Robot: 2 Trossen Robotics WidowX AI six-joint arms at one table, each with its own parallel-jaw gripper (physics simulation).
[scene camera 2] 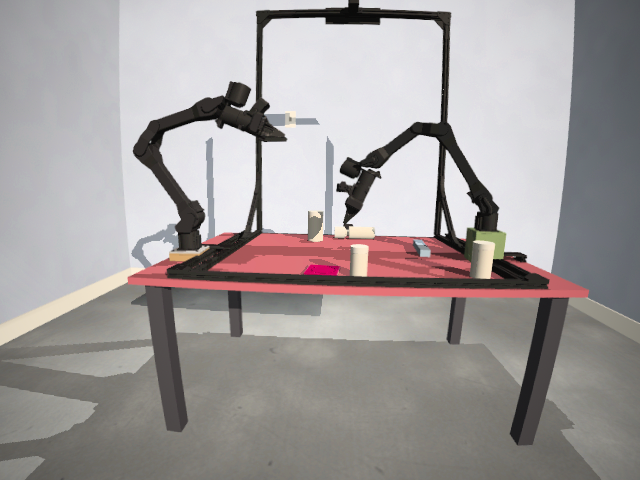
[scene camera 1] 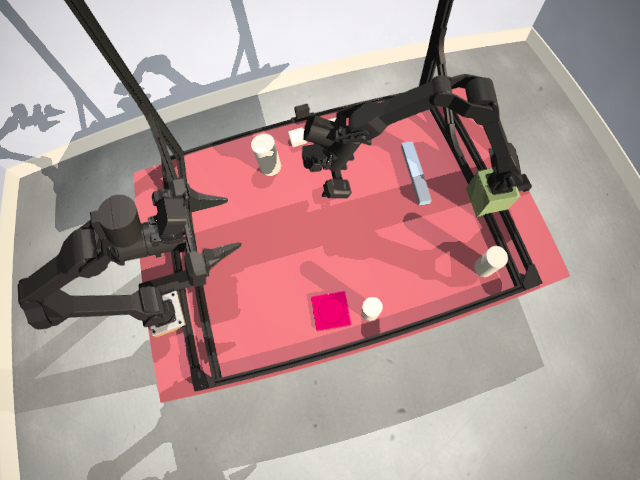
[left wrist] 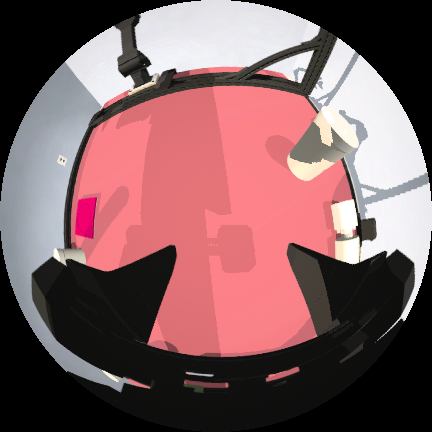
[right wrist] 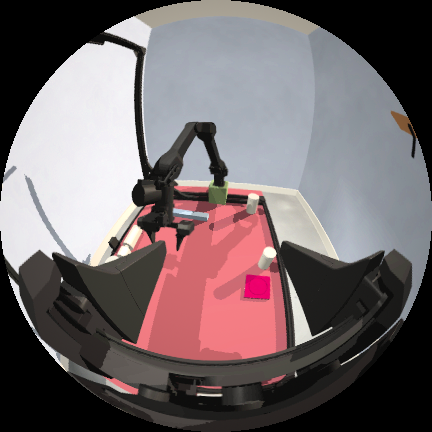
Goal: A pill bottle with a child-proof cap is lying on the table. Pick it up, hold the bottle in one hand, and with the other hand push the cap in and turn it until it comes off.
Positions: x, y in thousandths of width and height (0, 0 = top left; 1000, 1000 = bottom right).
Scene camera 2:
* left gripper: 540, 464
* right gripper: 448, 289
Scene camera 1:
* left gripper: 501, 378
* right gripper: 366, 461
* light blue bar: 648, 351, on the table
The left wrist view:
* left gripper: 541, 580
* cream pill bottle: 804, 571
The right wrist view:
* left gripper: 381, 573
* right gripper: 520, 573
